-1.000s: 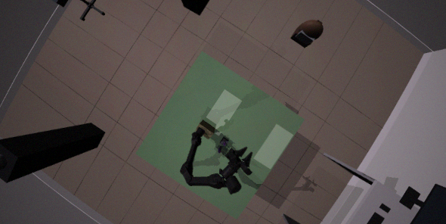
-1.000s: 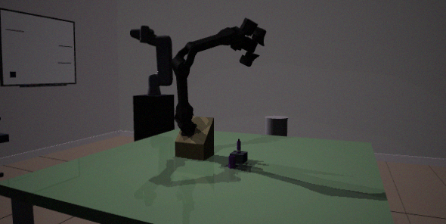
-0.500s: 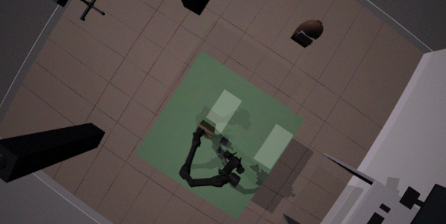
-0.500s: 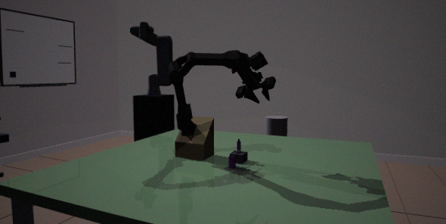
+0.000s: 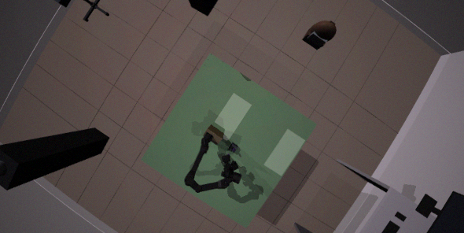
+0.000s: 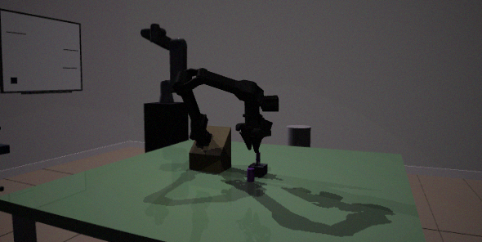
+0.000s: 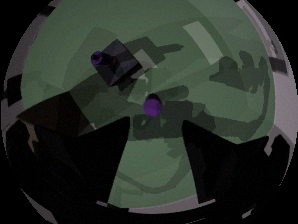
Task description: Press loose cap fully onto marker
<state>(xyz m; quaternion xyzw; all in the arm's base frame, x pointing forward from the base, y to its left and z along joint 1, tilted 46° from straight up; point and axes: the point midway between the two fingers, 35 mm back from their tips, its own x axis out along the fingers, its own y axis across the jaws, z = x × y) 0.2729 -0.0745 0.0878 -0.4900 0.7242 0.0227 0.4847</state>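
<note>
Now: gripper tip 9 cm above the purple cap and 1 cm past it.
</note>
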